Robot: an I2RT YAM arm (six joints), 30 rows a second.
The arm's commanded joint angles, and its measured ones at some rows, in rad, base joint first. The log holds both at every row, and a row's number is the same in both.
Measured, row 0:
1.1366, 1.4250, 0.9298, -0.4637, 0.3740, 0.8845
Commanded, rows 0 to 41:
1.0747, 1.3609, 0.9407, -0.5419, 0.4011, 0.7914
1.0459, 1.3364, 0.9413, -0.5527, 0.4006, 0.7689
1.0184, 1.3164, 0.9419, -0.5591, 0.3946, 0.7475
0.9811, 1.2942, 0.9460, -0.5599, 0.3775, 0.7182
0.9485, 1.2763, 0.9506, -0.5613, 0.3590, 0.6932
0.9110, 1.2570, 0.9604, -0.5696, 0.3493, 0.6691
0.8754, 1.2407, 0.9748, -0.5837, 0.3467, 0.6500
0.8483, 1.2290, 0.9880, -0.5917, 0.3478, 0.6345
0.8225, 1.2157, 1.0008, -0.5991, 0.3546, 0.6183
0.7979, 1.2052, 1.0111, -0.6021, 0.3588, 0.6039
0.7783, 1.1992, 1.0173, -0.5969, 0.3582, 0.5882
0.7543, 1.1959, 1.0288, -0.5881, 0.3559, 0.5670
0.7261, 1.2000, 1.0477, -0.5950, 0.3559, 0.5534
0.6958, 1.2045, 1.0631, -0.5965, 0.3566, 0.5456
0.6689, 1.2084, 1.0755, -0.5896, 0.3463, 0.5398
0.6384, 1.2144, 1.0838, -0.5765, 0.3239, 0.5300
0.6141, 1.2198, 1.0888, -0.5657, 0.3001, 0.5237
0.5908, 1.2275, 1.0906, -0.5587, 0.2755, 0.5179
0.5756, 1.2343, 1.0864, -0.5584, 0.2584, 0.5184
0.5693, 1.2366, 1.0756, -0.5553, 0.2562, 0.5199
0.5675, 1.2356, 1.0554, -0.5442, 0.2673, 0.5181
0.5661, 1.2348, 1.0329, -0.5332, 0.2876, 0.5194
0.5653, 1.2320, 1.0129, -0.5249, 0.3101, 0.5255
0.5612, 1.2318, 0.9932, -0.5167, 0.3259, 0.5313
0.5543, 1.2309, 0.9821, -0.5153, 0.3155, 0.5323
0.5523, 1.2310, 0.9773, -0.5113, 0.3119, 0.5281
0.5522, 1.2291, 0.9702, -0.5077, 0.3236, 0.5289
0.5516, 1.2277, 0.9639, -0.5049, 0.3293, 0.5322
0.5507, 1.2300, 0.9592, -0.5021, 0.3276, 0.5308
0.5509, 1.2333, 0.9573, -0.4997, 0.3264, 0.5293
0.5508, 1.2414, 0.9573, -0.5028, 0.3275, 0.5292
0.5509, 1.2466, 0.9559, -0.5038, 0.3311, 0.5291
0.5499, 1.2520, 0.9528, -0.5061, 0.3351, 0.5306
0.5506, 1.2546, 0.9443, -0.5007, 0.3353, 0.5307
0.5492, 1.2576, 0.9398, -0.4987, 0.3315, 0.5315
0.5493, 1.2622, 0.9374, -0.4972, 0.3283, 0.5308
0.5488, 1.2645, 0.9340, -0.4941, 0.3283, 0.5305
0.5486, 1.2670, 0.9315, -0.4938, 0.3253, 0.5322
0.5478, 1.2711, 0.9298, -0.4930, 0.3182, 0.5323
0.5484, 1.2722, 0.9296, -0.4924, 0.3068, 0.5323
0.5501, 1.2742, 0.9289, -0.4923, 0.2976, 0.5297
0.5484, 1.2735, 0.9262, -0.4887, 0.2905, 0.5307
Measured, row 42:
0.5488, 1.2720, 0.9276, -0.5121, 0.3061, 0.5350
